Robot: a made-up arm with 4 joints.
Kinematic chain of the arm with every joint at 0, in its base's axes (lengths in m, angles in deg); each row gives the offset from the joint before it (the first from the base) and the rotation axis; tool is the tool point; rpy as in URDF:
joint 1: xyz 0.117 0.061 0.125 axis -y
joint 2: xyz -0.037 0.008 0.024 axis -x
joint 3: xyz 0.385 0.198 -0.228 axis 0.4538 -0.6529 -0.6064
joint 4: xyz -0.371 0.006 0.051 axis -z
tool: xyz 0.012 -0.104 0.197 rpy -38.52 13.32 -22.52
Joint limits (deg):
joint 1: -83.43..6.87
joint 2: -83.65..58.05
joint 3: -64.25..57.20
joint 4: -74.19..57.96
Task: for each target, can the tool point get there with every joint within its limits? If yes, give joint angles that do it. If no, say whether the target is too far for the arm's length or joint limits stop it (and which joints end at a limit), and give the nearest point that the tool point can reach.
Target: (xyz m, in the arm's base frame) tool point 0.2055 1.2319 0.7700
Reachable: no: too far | nearest point 0.1527 0.5075 0.3852 | short by 0.822 m
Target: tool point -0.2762 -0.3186 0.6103
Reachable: no: joint limits stop it (at a limit: joint 1, joint 2) | nearest point -0.2460 0.0398 0.2299 | short by 0.524 m
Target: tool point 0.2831 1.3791 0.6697
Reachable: no: too far | nearest point 0.1809 0.5282 0.3344 | short by 0.920 m
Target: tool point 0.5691 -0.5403 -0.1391
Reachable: no: joint limits stop it (at a limit: joint 2, joint 3) | nearest point 0.3919 -0.1917 -0.0356 | short by 0.405 m
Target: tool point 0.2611 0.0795 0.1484
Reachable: yes | joints -60.31 -46.67 -11.13 -8.51
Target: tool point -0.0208 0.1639 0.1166
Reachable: yes | joints -60.72 28.98 21.22 -8.14
